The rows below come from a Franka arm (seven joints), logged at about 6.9 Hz.
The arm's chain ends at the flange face. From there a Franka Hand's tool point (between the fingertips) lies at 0.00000 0.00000 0.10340 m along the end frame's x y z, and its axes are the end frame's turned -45 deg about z.
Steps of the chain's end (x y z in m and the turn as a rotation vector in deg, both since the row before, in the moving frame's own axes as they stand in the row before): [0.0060, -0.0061, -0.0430, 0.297, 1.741, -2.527]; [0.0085, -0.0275, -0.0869, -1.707, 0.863, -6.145]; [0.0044, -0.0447, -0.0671, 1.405, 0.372, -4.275]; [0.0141, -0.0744, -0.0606, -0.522, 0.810, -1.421]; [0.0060, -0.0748, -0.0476, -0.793, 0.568, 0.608]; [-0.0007, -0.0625, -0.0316, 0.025, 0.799, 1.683]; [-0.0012, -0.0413, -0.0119, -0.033, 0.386, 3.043]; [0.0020, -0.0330, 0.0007, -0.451, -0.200, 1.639]
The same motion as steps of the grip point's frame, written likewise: [0.0112, 0.0017, -0.0430, -1.021, 1.441, -2.527]; [0.0246, -0.0101, -0.0870, -1.817, -0.597, -6.145]; [0.0369, -0.0299, -0.0671, 0.730, 1.257, -4.275]; [0.0630, -0.0409, -0.0606, -0.942, 0.204, -1.421]; [0.0568, -0.0469, -0.0476, -0.962, -0.159, 0.608]; [0.0447, -0.0437, -0.0316, -0.547, 0.583, 1.683]; [0.0288, -0.0295, -0.0119, -0.296, 0.250, 3.043]; [0.0239, -0.0216, 0.0007, -0.177, -0.460, 1.639]
